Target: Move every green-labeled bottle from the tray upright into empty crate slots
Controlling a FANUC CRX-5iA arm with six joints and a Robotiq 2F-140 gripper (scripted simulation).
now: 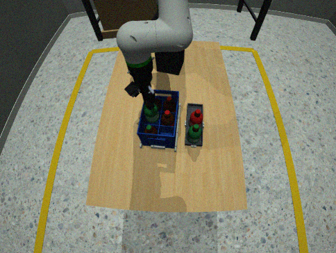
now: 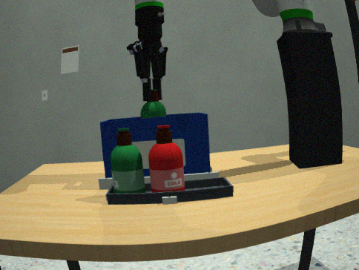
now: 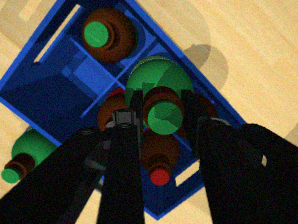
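Right now the blue crate is 170 mm below my hand, 40 mm to the left of it and 10 mm ahead of it. Round my hand: red cola bottle (250 mm to the left, 170 mm below, 30 mm ahead); tray (240 mm to the left, 240 mm below, 30 mm ahead).
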